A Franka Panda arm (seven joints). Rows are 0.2 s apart.
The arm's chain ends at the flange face. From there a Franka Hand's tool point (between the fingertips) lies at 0.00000 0.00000 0.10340 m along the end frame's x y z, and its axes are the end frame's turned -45 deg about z.
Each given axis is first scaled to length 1.
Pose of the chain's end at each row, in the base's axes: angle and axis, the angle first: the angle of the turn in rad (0 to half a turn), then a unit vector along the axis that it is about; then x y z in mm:
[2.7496, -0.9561, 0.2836, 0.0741, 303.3, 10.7, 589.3]
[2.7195, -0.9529, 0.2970, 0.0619, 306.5, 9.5, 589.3]
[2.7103, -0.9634, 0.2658, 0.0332, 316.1, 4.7, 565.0]
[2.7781, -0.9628, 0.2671, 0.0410, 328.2, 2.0, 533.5]
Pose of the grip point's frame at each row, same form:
[2.7231, -0.9945, -0.1042, -0.0075, 300.4, 52.6, 494.8]
[2.7047, -0.9956, -0.0904, -0.0248, 307.4, 53.5, 495.7]
[2.7182, -0.9910, -0.1230, -0.0531, 321.3, 48.1, 471.3]
[2.7747, -0.9920, -0.1217, -0.0325, 330.1, 39.6, 437.2]

